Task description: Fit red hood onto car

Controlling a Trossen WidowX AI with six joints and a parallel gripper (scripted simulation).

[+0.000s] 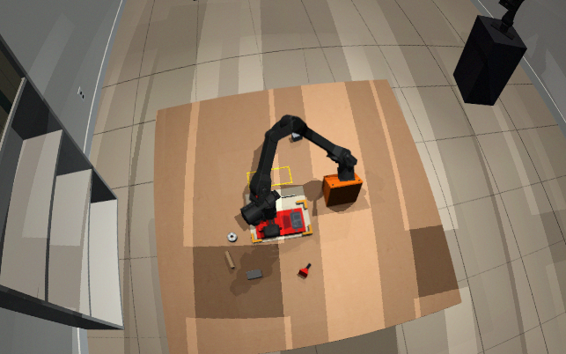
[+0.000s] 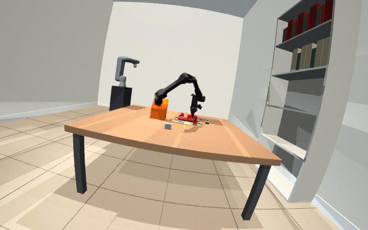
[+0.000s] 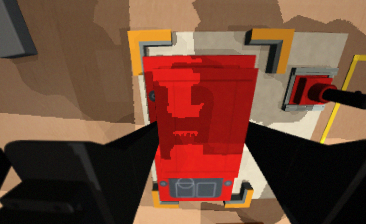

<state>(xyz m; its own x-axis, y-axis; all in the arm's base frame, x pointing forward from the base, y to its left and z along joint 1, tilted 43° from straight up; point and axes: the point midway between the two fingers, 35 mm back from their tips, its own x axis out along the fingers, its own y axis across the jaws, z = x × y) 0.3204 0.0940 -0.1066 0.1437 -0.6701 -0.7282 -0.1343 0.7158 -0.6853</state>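
The red hood is right at my gripper tip. The rest, counted from my gripper tip: wooden dowel 170 mm ahead, 150 mm to the left, 40 mm below.
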